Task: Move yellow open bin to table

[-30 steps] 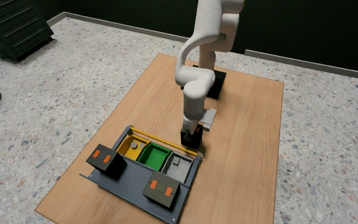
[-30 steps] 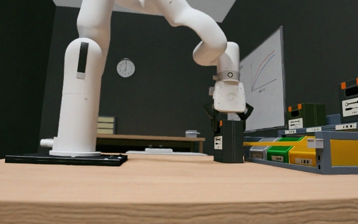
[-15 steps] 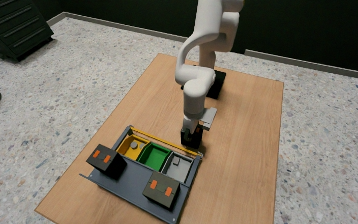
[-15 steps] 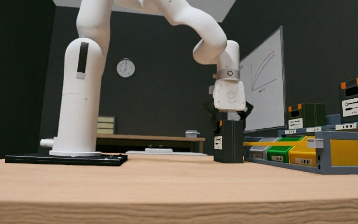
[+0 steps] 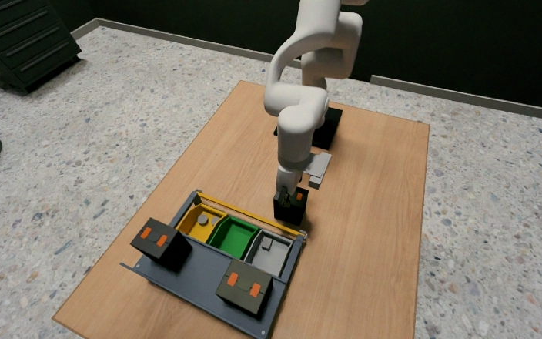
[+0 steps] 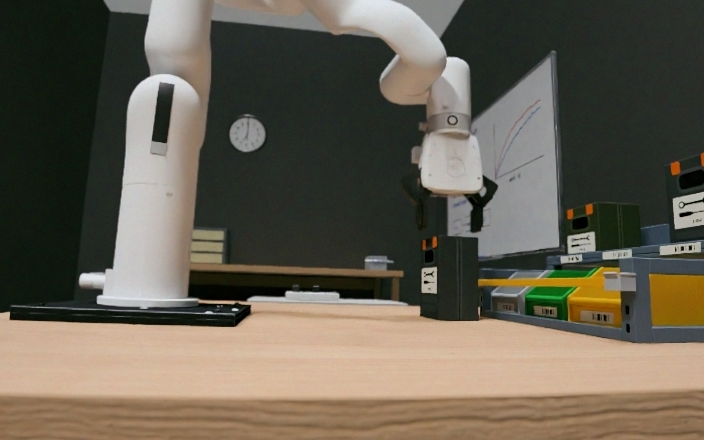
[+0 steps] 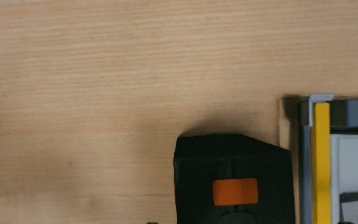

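My gripper is now 7 cm short of the thin yellow strip, 12 cm to the left of it and 9 cm above it. Also, from my hand: dark box 9 cm below; then green bin 18 cm ahead, 12 cm to the right, 11 cm below; then grey bin 18 cm ahead, 1 cm to the right, 11 cm below.
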